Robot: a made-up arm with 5 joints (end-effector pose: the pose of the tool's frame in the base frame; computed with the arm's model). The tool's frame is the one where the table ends. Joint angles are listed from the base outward.
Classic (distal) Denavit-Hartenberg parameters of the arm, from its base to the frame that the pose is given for. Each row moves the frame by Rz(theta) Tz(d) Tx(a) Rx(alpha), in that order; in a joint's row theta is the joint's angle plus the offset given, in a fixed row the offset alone. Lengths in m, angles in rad.
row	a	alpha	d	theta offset
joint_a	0	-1.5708	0.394	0
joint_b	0.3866	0	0	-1.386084
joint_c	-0.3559	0	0	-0.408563
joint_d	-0.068	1.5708	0	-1.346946
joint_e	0	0	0.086	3.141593
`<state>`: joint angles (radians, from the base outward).
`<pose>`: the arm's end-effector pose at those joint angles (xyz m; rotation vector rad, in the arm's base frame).
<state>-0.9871 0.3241 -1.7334 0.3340 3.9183</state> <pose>0.3591 -0.5437 0.7727 1.5970 1.3151 -0.1295</pose>
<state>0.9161 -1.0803 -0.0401 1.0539 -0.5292</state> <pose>0.0722 0.0941 0.4744 -2.3455 -2.0682 -0.1021</pose>
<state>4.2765 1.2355 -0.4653 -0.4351 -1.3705</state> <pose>-0.0985 -0.2114 0.0443 -2.6674 0.8783 -0.0558</pose>
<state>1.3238 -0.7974 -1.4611 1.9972 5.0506</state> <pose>0.0204 0.0810 0.9261 -0.8951 -2.9712 -0.4073</pose>
